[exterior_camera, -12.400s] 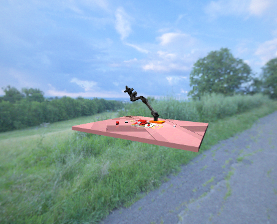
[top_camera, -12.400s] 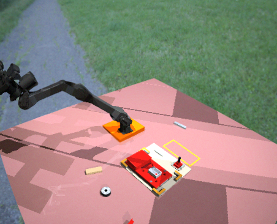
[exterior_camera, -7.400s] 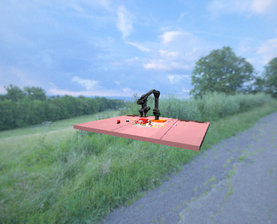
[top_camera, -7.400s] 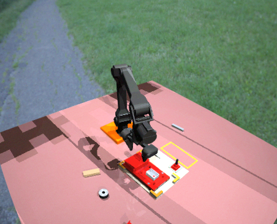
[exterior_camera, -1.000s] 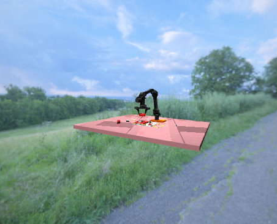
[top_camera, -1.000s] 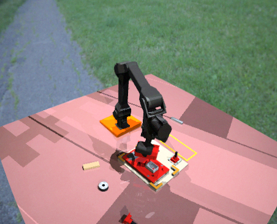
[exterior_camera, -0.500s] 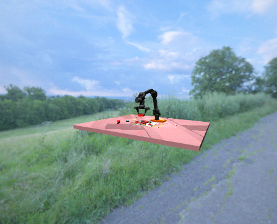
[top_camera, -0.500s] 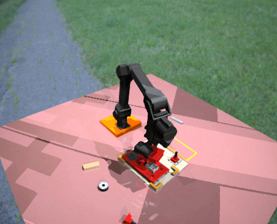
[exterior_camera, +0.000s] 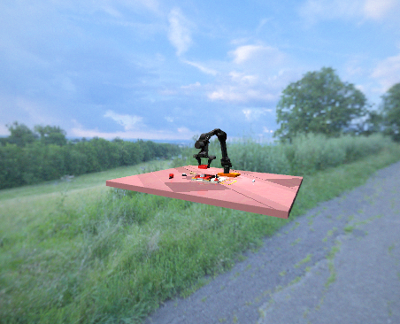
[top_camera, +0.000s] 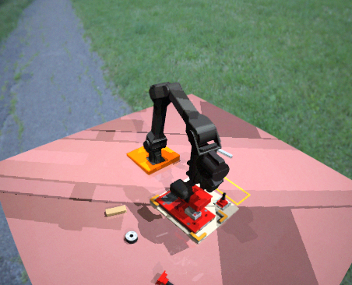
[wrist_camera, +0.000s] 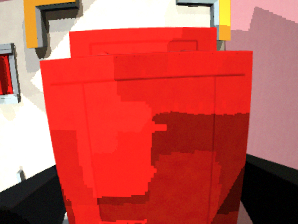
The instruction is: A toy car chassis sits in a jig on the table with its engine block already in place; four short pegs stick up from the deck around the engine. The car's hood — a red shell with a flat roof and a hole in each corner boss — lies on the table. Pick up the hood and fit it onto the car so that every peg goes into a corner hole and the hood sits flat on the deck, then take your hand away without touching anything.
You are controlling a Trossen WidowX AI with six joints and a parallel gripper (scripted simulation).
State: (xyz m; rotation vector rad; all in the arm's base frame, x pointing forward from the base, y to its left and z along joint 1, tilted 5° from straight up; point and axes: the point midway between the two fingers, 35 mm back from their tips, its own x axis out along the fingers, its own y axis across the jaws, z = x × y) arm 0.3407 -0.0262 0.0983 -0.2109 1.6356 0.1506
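Now: gripper tip 8 cm above the engine block. Also, from my gripper tip: red hood 1 cm above; grey bar 35 cm to the left, 24 cm behind, 10 cm below; wooden block 23 cm to the right, 15 cm behind, 10 cm below.
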